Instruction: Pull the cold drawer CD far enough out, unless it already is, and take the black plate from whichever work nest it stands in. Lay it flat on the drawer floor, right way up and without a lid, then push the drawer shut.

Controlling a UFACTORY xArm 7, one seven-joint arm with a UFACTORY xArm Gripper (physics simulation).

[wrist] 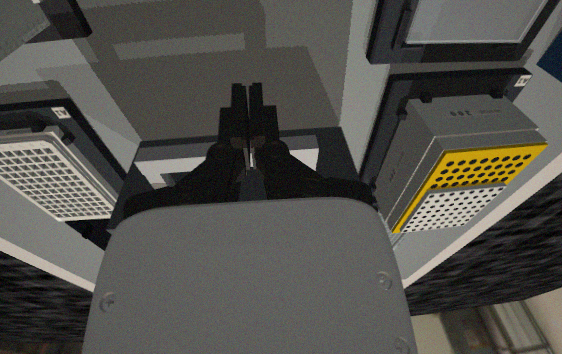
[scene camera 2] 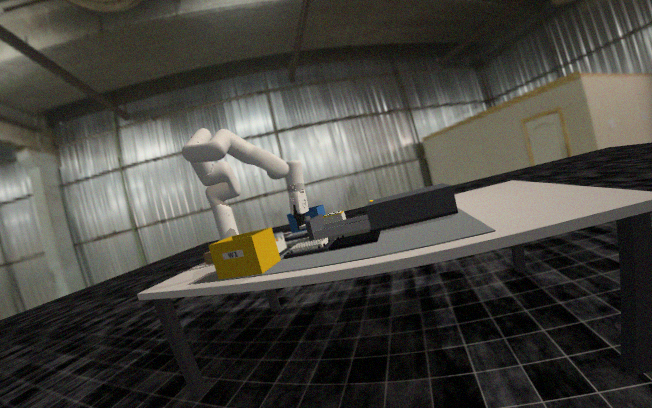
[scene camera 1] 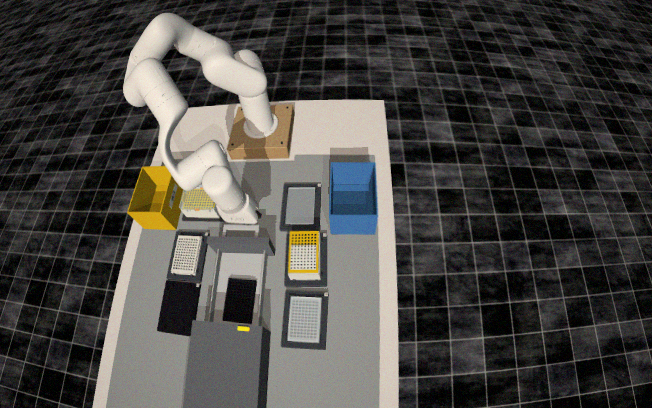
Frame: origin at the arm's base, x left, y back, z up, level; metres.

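Where they show: gripper, fingertip midpoint: (wrist: 249, 102) (scene camera 2: 302, 229) (scene camera 1: 249, 222); arm's base, link origin: (scene camera 1: 260, 125).
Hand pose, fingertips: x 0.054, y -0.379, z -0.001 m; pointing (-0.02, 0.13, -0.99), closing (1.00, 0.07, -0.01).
Each offset is from my fingertips to the top centre of the thing. "spot": to the spot under its first point.
The drawer (scene camera 1: 242, 264) (scene camera 2: 353, 226) stands pulled out of its grey housing (scene camera 1: 225, 367) (scene camera 2: 412, 207). The black plate @(dz -0.021, dx +0.014, dy -0.232 m) (scene camera 1: 241, 300) lies flat on the drawer floor towards the housing, with no lid seen on it. My gripper (scene camera 1: 259, 215) (scene camera 2: 299, 220) (wrist: 249, 102) is shut and empty. It points down on the outer side of the drawer front @(dz +0.041, dx -0.008, dy -0.076 m) (scene camera 1: 240, 244) (scene camera 2: 318, 227) (wrist: 331, 145), close to the handle. Its fingers are mostly hidden behind the wrist in scene camera 1. I cannot tell whether they touch the handle or front.
Left of the drawer are a yellow bin @(dz +0.067, dx -0.346, dy +0.048 m) (scene camera 1: 155, 197) (scene camera 2: 242, 255), a yellow-topped rack @(dz +0.024, dx -0.185, dy +0.061 m) (scene camera 1: 198, 201), a white plate @(dz -0.027, dx -0.195, dy -0.119 m) (scene camera 1: 187, 255) (wrist: 52, 180) and a black nest @(dz -0.031, dx -0.179, dy -0.287 m) (scene camera 1: 178, 307). On the right are a pale nest @(spot: dz -0.034, dx +0.141, dy +0.089 m) (scene camera 1: 301, 206), a yellow-and-white tip rack @(dz +0.023, dx +0.181, dy -0.077 m) (scene camera 1: 304, 252) (wrist: 475, 170), a clear plate @(dz -0.027, dx +0.205, dy -0.256 m) (scene camera 1: 304, 320) and a blue bin @(dz +0.067, dx +0.298, dy +0.109 m) (scene camera 1: 353, 224).
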